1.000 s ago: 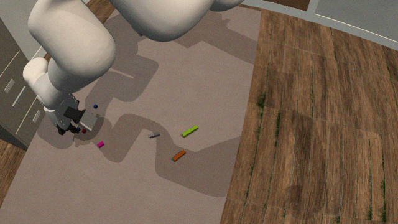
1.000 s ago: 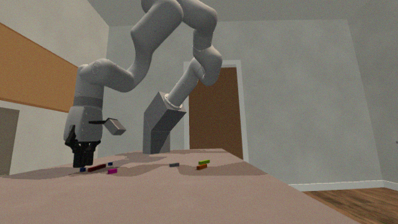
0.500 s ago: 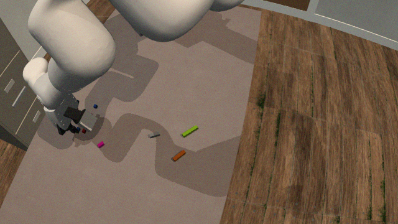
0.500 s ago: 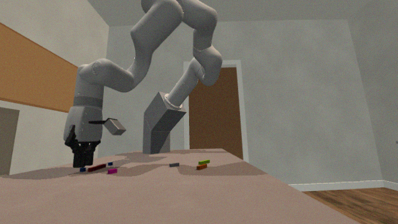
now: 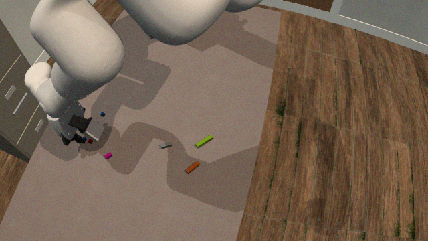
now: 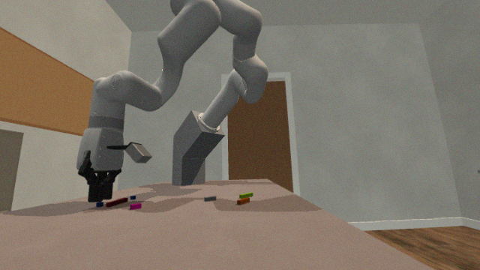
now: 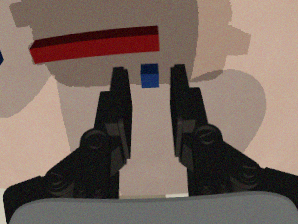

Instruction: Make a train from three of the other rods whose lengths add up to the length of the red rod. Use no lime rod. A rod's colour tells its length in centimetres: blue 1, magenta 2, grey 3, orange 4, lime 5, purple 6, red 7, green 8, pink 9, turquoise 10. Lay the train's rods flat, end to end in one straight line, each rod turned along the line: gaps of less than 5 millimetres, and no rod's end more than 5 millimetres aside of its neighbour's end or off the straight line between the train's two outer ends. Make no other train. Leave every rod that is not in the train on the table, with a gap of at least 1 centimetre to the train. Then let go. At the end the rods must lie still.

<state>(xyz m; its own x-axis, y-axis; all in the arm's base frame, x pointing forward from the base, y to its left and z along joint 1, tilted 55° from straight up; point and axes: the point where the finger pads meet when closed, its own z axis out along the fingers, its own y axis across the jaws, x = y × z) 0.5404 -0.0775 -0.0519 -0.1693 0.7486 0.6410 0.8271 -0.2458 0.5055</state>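
Right now my hand is 3 cm past the red rod, 2 cm to the right of it and 3 cm above it. From my hand the other things lie so: grey rod 11 cm behind, 24 cm to the left, 3 cm below; orange rod 8 cm behind, 34 cm to the left, 3 cm below; magenta rod 11 cm to the left, 3 cm below.
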